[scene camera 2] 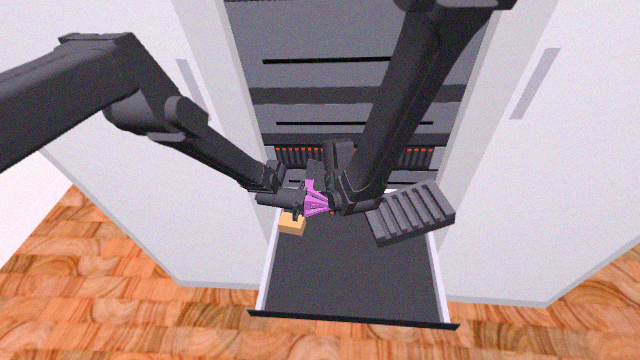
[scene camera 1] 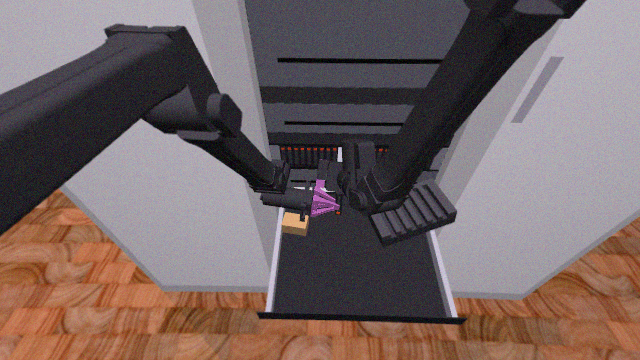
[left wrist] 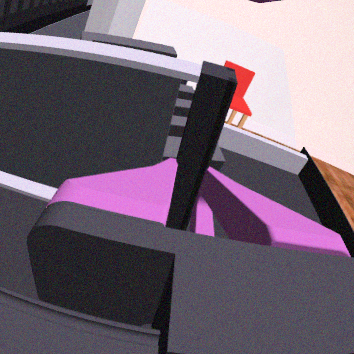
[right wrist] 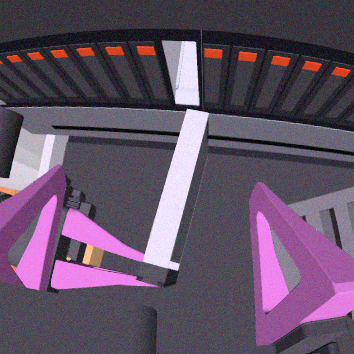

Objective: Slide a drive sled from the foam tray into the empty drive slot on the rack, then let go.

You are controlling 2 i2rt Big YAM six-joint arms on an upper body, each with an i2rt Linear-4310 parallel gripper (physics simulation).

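Places are measured from the left arm's base along level axes (x down, y right, z back), in centimetres.
Pixels of known places: left gripper, fingertip midpoint: (scene camera 1: 339, 205) (left wrist: 185, 174) (right wrist: 165, 274); right gripper, fingertip midpoint: (scene camera 1: 340, 170) (right wrist: 158, 182).
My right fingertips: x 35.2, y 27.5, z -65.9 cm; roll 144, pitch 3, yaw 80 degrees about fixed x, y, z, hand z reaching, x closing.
Ahead of a thing's pixels: the offset from my right fingertips to its middle. "spot": to the spot under its first point.
A drive sled @(dx +7.8, dy +0.4, dz +0.3 cm) (left wrist: 207, 115) (right wrist: 172, 200) has a long pale side and a dark front end. My left gripper (scene camera 1: 337, 206) (left wrist: 185, 174) (right wrist: 165, 274) is shut on its front end and holds it in front of the rack. The empty drive slot (right wrist: 187, 72) is the pale gap in the row of orange-tabbed drives; the sled's far end lies just below it in the right wrist view. My right gripper (right wrist: 158, 182) is open, its fingers on either side of the sled, apart from it. In the scene views its arm covers most of the sled. The foam tray @(dx +14.3, dy +20.2, dz +2.5 cm) (scene camera 1: 415, 212) (scene camera 2: 412, 212) is at the right.
The pulled-out drawer @(spot: dx +19.3, dy +5.7, dz +21.3 cm) (scene camera 1: 360, 280) (scene camera 2: 352, 275) has pale side rails and a dark front edge. A tan block @(dx +17.3, dy -12.4, dz +5.6 cm) (scene camera 1: 295, 224) (scene camera 2: 291, 224) sits by its left rail, below my left gripper. Light cabinet panels @(spot: dx +29.4, dy -58.5, dz -4.9 cm) (scene camera 1: 165, 215) (scene camera 2: 190, 220) stand on both sides of the rack.
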